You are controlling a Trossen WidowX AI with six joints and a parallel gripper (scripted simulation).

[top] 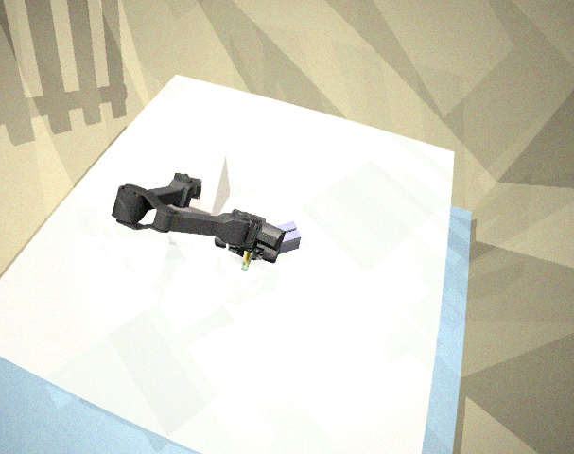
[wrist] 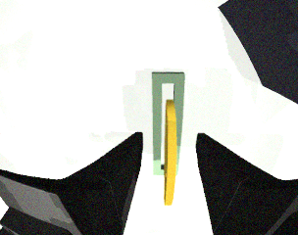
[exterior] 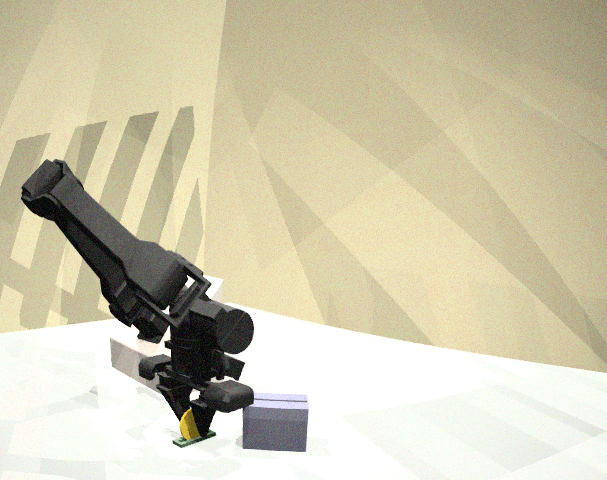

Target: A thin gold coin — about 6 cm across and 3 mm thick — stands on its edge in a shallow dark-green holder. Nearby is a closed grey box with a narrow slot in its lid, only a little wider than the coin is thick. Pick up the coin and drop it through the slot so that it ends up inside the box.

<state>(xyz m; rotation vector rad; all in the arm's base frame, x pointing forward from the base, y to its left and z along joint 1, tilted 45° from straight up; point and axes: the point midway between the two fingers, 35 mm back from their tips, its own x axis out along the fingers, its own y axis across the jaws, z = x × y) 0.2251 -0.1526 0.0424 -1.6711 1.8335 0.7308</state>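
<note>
My gripper tip is now 10 mm below the gold coin.
</note>
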